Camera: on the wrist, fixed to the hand. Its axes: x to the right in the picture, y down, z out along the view.
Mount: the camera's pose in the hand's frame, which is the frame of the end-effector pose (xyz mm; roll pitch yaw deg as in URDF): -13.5 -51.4 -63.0 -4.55 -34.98 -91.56
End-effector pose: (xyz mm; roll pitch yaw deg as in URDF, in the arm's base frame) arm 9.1 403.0 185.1 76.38 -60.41 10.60
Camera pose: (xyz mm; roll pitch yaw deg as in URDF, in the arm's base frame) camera 48.9 460.4 141.4 61.30 20.23 -42.47
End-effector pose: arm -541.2 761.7 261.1 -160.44 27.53 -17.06
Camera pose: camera -510.8 781.0 335.2 -156.78 13.04 81.36
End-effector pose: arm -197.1 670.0 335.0 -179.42 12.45 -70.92
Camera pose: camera -149.0 686.1 399.9 -169.65 33.15 28.96
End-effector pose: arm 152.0 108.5 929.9 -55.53 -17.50 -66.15
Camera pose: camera 71.9 89.4 932.2 86.10 -71.21 112.24
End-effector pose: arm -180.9 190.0 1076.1 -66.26 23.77 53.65
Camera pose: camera -119.9 140.6 1101.4 -120.44 -65.01 81.14
